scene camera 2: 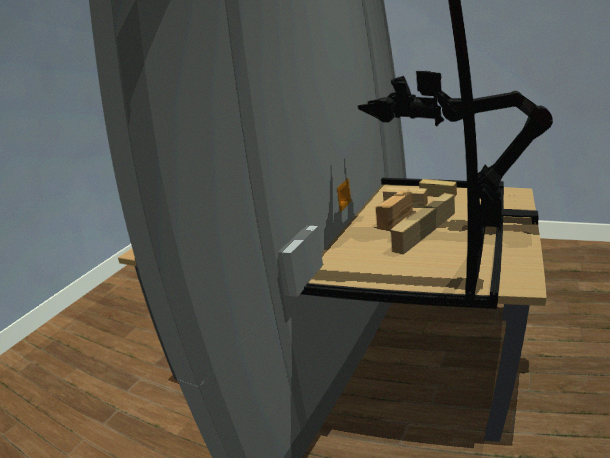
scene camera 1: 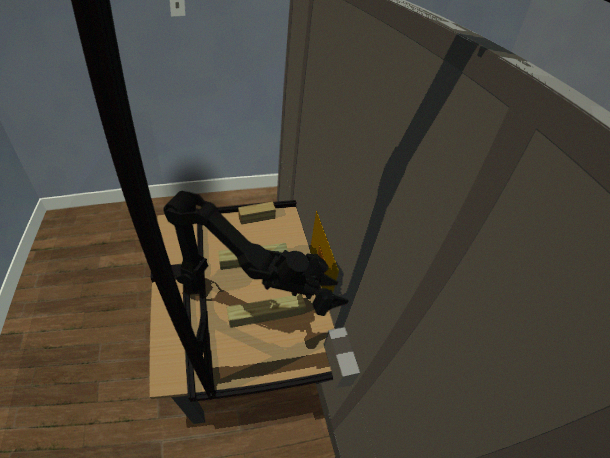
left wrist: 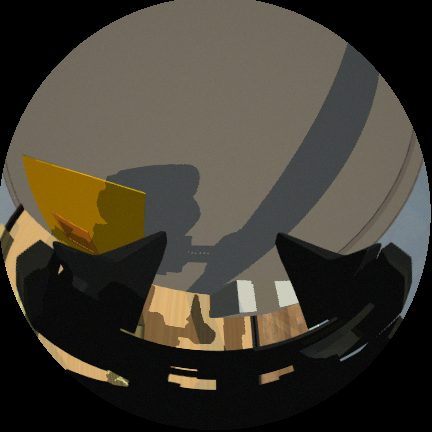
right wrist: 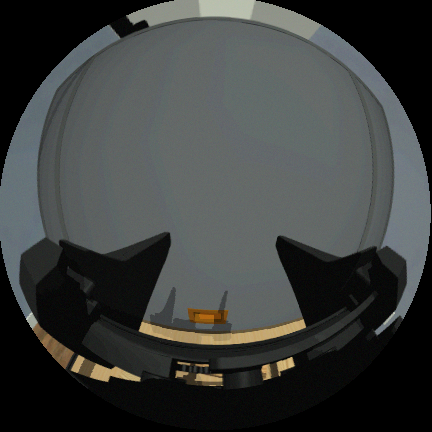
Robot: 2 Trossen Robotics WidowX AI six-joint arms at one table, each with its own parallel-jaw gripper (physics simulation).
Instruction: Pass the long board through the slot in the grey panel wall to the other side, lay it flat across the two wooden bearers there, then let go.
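Places are measured from the left arm's base along level axes (x back, y up, z left), in millimetres.
Pixels of known places: left gripper, between the fingertips: (scene camera 1: 342,292) (left wrist: 222,238); right gripper, between the fingertips: (scene camera 2: 363,105) (right wrist: 225,240); left arm's base, origin of its link: (scene camera 1: 193,286); right arm's base, origin of its link: (scene camera 2: 491,222).
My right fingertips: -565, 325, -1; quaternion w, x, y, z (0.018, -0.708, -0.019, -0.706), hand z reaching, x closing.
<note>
For each thing: its top centre in the pictures, then the offset to it from my right fingertips, as dx, dy, dz. "pt": a spot on its surface instead.
- yellow plate, a spot on its surface: (left wrist: 70,192) pt +134, -165, -55
- orange frame, centre of its top: (left wrist: 76,206) (right wrist: 207,301) (scene camera 2: 334,182) +108, -221, -14
- long wooden piece, centre of its top: (scene camera 2: 426,210) -161, -285, -36
- short wooden block, centre of its top: (scene camera 1: 256,208) +305, -294, +318
The grey panel wall (scene camera 1: 380,300) (scene camera 2: 200,175) (left wrist: 175,100) (right wrist: 215,150) stands between the two table sides. Its slot has a yellow plate (scene camera 1: 322,245) (left wrist: 70,192) on one side and an orange frame (scene camera 2: 340,196) (right wrist: 192,314) on the other. Two pale bearers (scene camera 1: 231,259) (scene camera 1: 265,311) lie on the table in scene camera 1. My left gripper (scene camera 1: 342,292) (left wrist: 222,238) is open, facing the wall beside the yellow plate. My right gripper (scene camera 2: 360,107) (right wrist: 225,240) is open, high above the table. A long wooden piece (scene camera 2: 417,228) lies beside a reddish one (scene camera 2: 392,211); which is the board is unclear.
A short wooden block (scene camera 1: 257,213) lies near the table's back edge. Another block (scene camera 2: 438,187) lies behind the wooden pieces. A grey-white box (scene camera 1: 344,357) (scene camera 2: 300,265) (left wrist: 265,297) is at the wall. Black frame posts (scene camera 1: 120,145) (scene camera 2: 467,150) rise past both arms.
</note>
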